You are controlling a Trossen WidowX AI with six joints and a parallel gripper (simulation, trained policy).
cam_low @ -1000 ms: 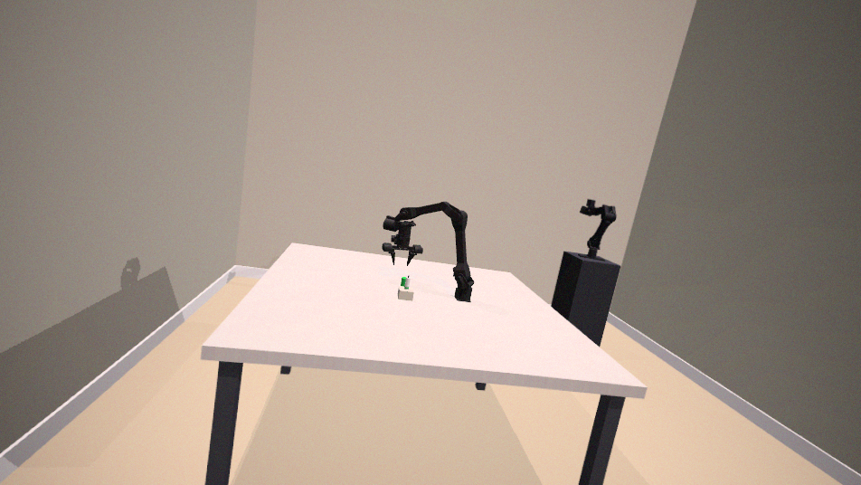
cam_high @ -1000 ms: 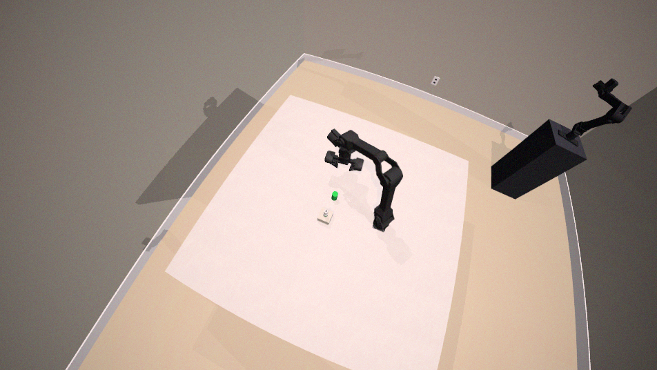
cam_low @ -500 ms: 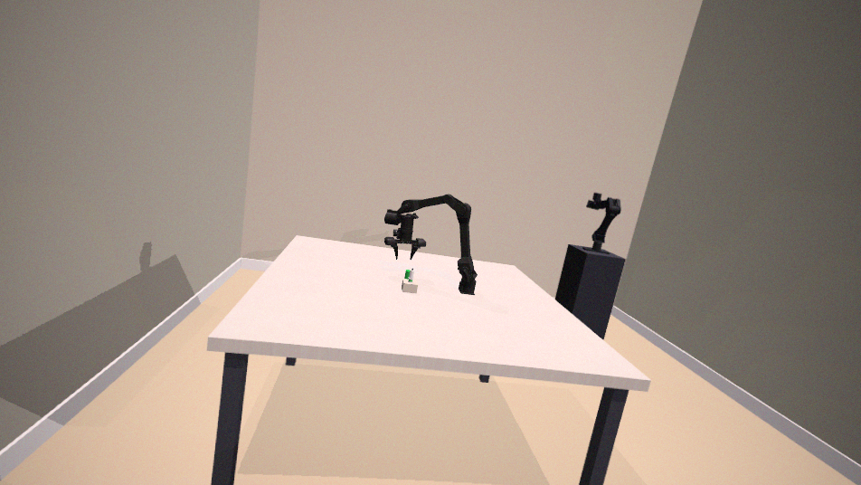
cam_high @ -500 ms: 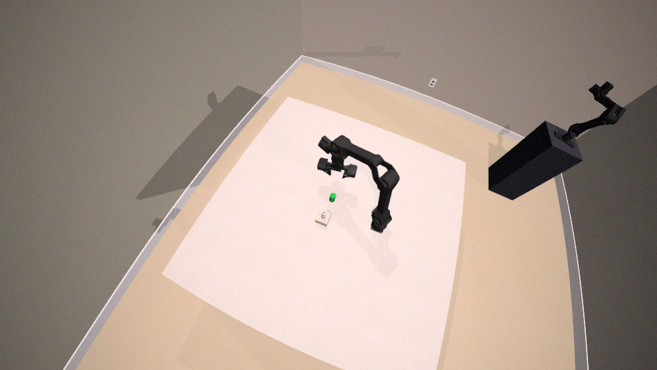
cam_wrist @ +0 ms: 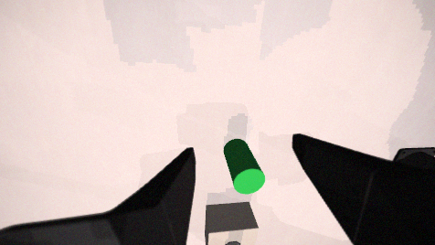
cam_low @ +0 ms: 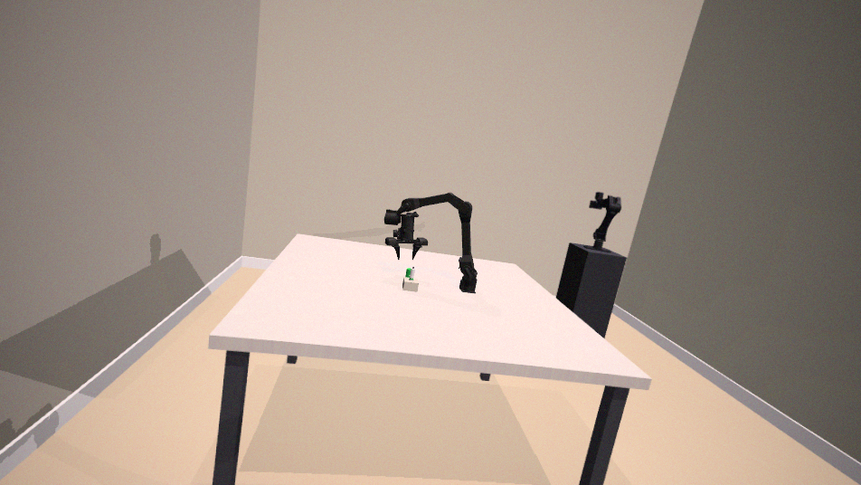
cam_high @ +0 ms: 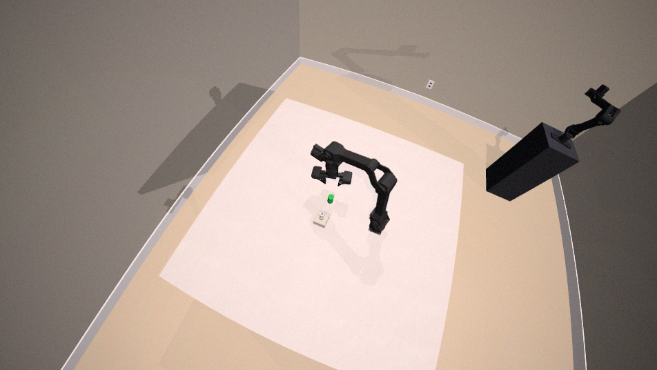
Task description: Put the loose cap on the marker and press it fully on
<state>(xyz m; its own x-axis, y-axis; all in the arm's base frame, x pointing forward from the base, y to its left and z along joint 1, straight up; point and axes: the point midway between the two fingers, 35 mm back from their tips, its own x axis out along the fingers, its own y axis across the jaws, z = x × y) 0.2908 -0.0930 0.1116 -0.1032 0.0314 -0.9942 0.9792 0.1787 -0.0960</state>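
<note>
Right now my gripper tip is 5 cm to the right of the green cap, 5 cm above it and 2 cm past it. Round my gripper tip: pale holder block (17 cm to the left, 6 cm below, 2 cm behind).
</note>
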